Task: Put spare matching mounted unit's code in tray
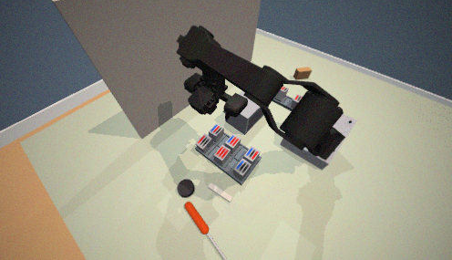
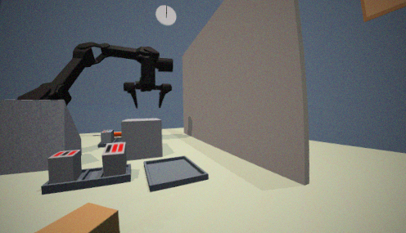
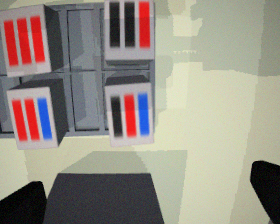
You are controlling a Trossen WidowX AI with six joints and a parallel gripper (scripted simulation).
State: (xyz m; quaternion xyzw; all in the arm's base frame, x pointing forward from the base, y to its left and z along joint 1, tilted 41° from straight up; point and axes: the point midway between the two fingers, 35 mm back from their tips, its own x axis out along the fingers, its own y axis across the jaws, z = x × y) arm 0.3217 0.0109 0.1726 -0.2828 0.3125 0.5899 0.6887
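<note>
Now: the spare block 10 cm below my gripper tip. From my gripper tip the other things lie so: grey panel: 19 cm to the right, 17 cm ahead, 9 cm above; black puck: 21 cm to the left, 13 cm below, 3 cm behind; mounted unit: 14 cm to the right, 9 cm below, 5 cm behind.
</note>
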